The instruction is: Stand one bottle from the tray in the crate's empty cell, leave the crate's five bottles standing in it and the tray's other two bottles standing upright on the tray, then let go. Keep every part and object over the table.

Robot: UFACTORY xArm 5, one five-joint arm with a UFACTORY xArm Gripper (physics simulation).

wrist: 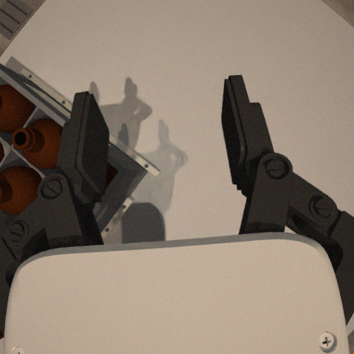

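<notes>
The grey crate (135, 157) with light metal edging shows in part at the left of the wrist view. Brown bottles stand in its cells: one (47, 151) with its open mouth showing, one (16, 111) above it and one (22, 189) below it. A sliver of another bottle shows at the left edge, and a brown patch shows beside the left finger, mostly hidden. My gripper (160, 103) is open with no bottle between its fingers. The left finger overlaps the crate in the view; the right one is over the pale table. The tray does not show.
The pale table top (200, 40) fills the middle and right, with shadows of the gripper beside the crate. Table edges show at the top left and top right corners. A grey slotted item (13, 19) lies at the top left corner.
</notes>
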